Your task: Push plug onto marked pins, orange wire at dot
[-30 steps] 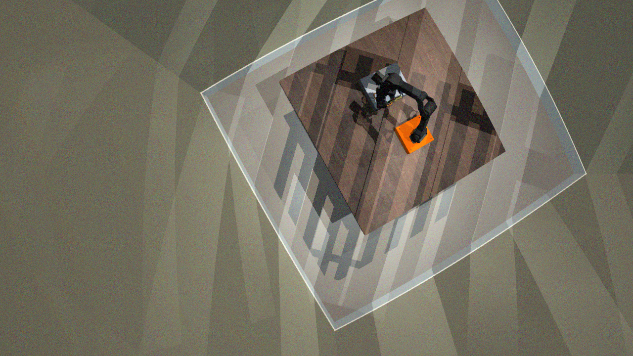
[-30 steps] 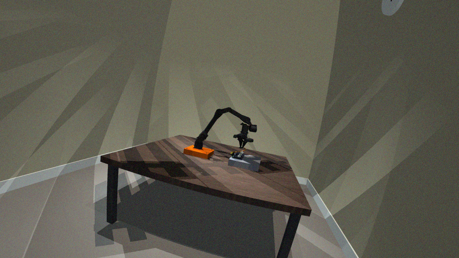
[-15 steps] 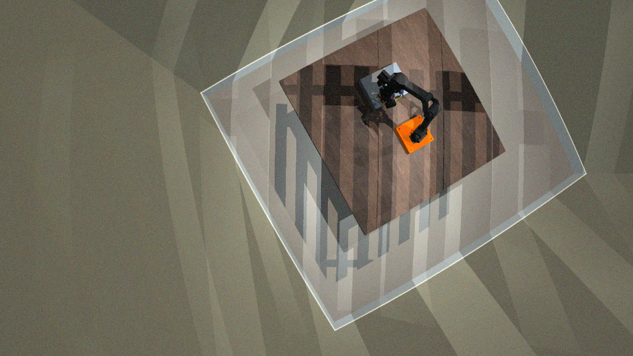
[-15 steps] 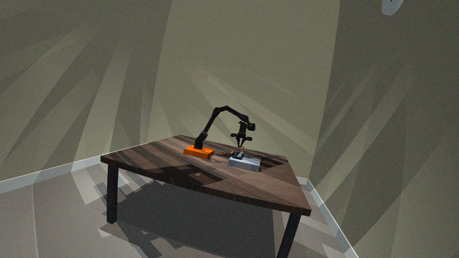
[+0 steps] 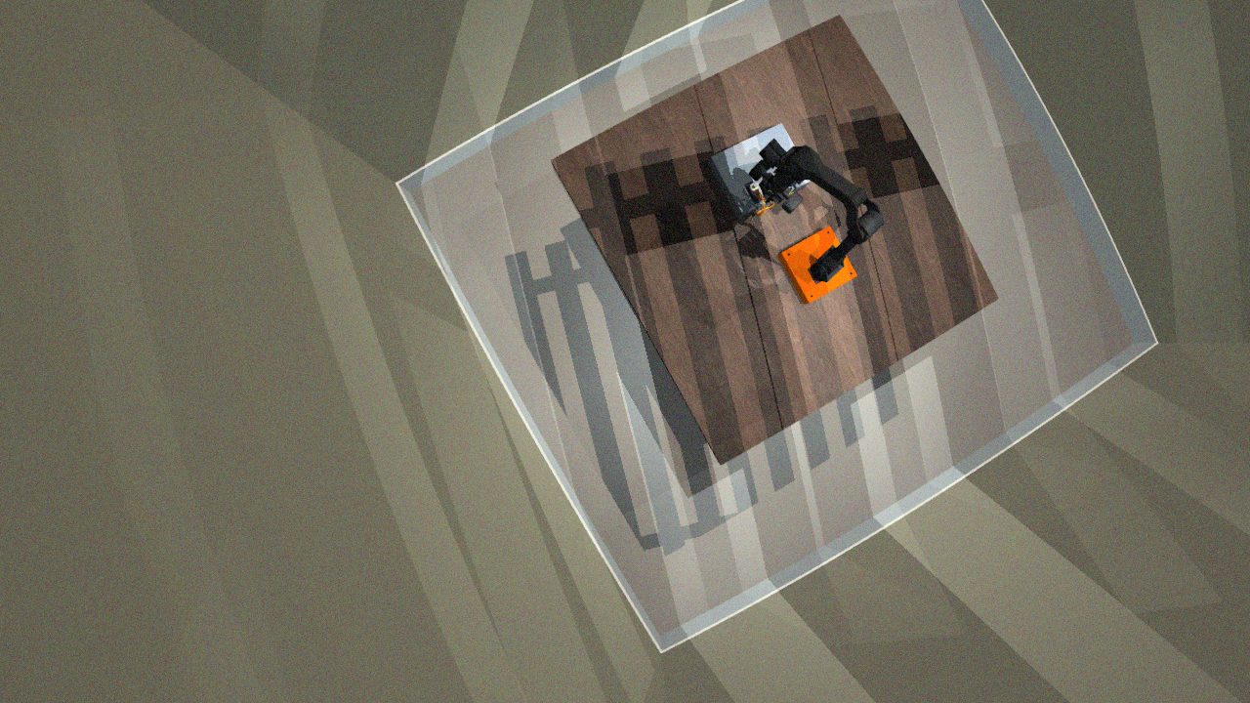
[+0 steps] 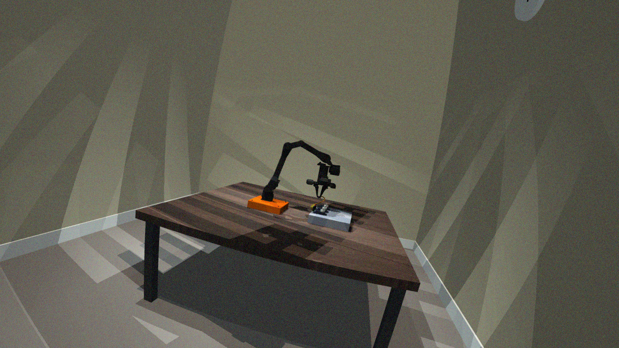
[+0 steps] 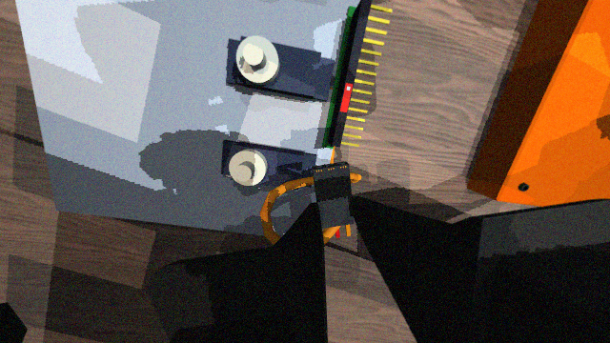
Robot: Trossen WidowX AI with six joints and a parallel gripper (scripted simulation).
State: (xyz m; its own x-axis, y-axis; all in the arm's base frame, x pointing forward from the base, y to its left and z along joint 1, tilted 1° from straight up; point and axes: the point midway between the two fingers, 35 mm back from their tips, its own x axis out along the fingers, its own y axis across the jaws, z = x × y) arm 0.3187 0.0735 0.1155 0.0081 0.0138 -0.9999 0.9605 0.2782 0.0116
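My gripper tip is now 10 mm past the red band, 60 mm to the left of it and 50 mm above it. From my gripper tip the other things lie so: black pin header: 10 mm behind, 80 mm to the right, 60 mm below; grey printed holder: 150 mm ahead, 80 mm to the right, 90 mm below; green strip: 80 mm to the right, 70 mm below.
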